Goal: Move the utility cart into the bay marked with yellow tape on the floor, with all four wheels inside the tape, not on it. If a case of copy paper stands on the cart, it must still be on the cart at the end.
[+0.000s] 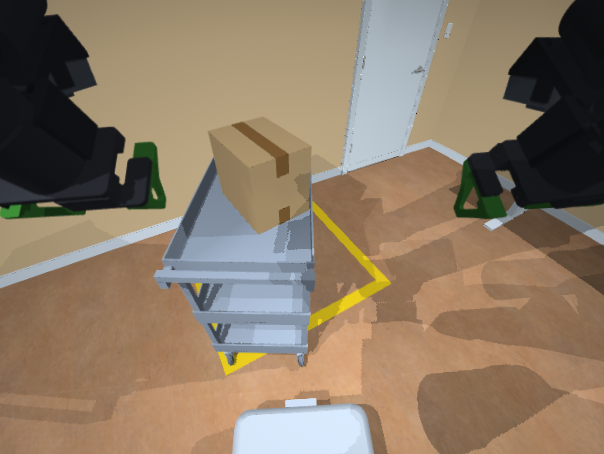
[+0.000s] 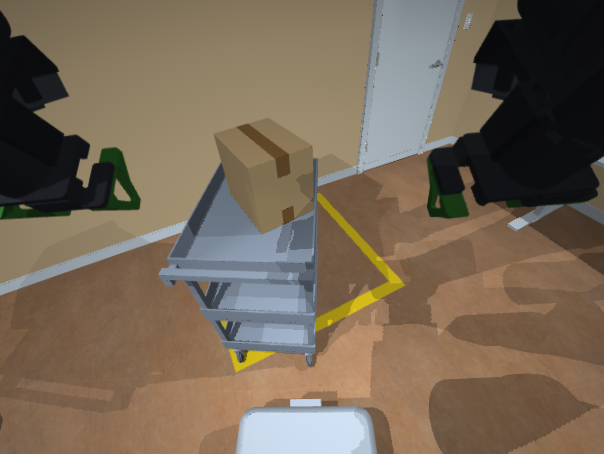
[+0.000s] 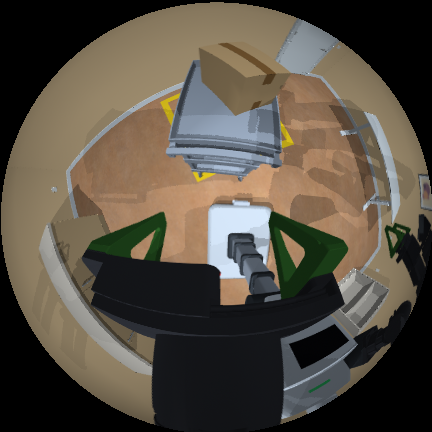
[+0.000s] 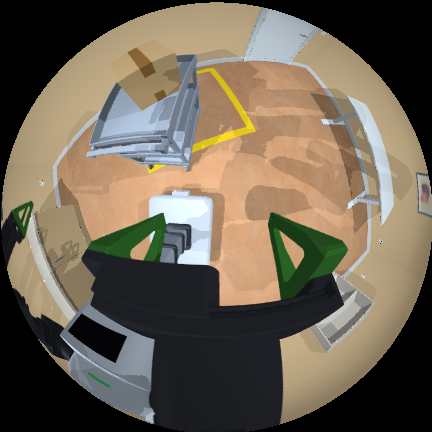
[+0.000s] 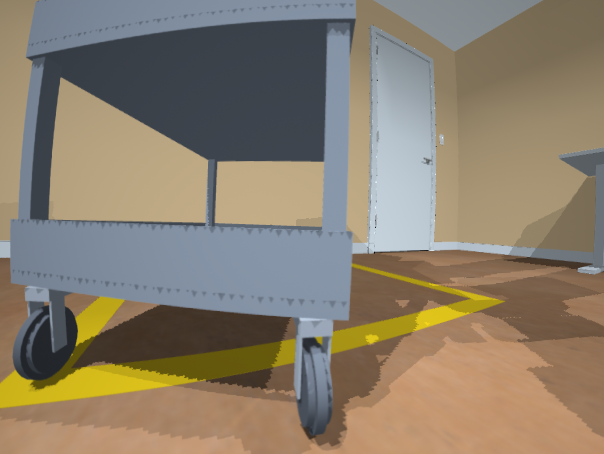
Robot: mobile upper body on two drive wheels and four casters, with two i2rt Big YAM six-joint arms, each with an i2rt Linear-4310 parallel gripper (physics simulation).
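Frame: origin at the left arm's base, x ahead, y left, z up, level; centimetres.
Where they show: left gripper, fingertip midpoint: [image 1: 124,206] [image 2: 104,207] [image 3: 217,216] [image 4: 29,203]; right gripper, fingertip midpoint: [image 1: 490,208] [image 2: 468,206] [image 3: 389,225] [image 4: 216,217].
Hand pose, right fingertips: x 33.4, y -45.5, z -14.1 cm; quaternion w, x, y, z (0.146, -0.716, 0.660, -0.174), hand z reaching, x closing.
Observation:
After its pixels a point has its place.
The grey utility cart [image 1: 225,247] {x 70.5, y 2.4, z -61.6 cm} [image 2: 230,247] {x 70.3, y 2.0, z -61.6 cm} [image 3: 220,125] {x 69.6, y -2.2, z -61.6 cm} [image 4: 132,122] {x 69.6, y -5.1, z -61.6 cm} [image 5: 180,265] {x 58.1, y -8.8, z -123.4 cm} stands askew over the yellow tape [image 1: 350,302] {x 91.3, y -57.3, z -141.0 cm} [image 2: 360,305] {x 90.1, y -56.1, z -140.9 cm} [image 4: 225,139] {x 88.8, y -57.5, z -141.2 cm} [image 5: 430,317] {x 91.2, y -54.8, z -140.9 cm}. Its near left wheel [image 5: 45,345] {x 58.9, y 11.6, z -135.6 cm} is at the tape's near corner, on the tape. Its near right wheel [image 5: 316,395] {x 53.9, y -23.9, z -134.2 cm} is outside the near strip. The far wheels are hidden. A taped carton [image 1: 280,192] {x 81.9, y -17.3, z -47.1 cm} [image 2: 282,192] {x 81.8, y -17.2, z -47.0 cm} [image 3: 225,85] {x 84.1, y -3.4, z -47.5 cm} [image 4: 145,87] {x 80.3, y -15.0, z -47.2 cm} sits on the top tray. My left gripper [image 3: 217,216] {x 34.5, y -0.2, z -13.3 cm} and right gripper [image 4: 217,216] {x 33.4, y -45.5, z -14.1 cm} are open and empty, apart from the cart.
My white base [image 1: 302,432] {x 23.2, y -22.5, z -115.0 cm} [image 2: 306,432] {x 23.3, y -22.9, z -115.0 cm} is in front of the cart, with a gap between. A wall and a door [image 1: 390,85] {x 255.8, y -114.2, z -59.6 cm} [image 5: 404,150] {x 255.3, y -113.2, z -44.3 cm} are behind. A white table [image 3: 384,160] {x 104.1, y -208.5, z -68.9 cm} [image 4: 375,155] {x 101.8, y -216.0, z -69.0 cm} stands at the right. A grey bin [image 3: 363,300] {x -93.8, y -227.1, z -76.0 cm} and a cabinet [image 3: 75,310] are near the robot.

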